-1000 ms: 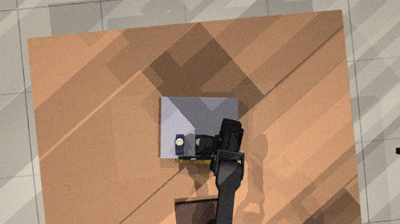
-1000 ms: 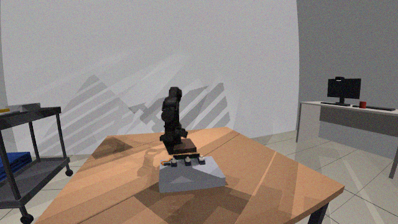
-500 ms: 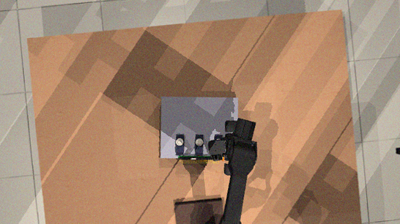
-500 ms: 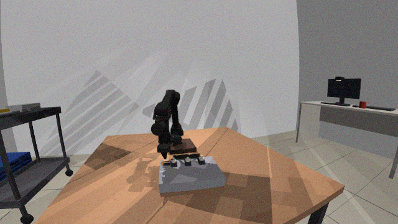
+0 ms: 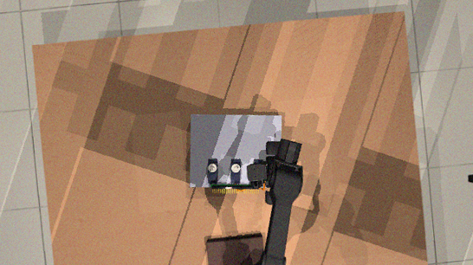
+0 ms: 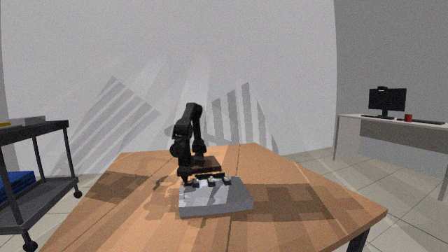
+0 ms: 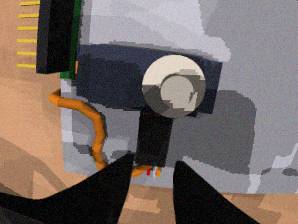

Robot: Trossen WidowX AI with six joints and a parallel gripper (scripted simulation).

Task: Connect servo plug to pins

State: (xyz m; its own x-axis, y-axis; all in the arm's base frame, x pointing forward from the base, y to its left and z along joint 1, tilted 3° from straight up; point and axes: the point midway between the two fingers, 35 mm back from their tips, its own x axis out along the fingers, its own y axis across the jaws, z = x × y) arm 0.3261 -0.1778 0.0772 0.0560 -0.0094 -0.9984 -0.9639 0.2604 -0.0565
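Right now the red dot is 15 cm to the left of my gripper tip, 2 cm behind it and 1 cm above it. The rest, counted from my gripper tip: grey printed holder: 13 cm ahead, 9 cm to the left, 4 cm below; pale marked band: 15 cm to the left, 2 cm behind, 1 cm above.
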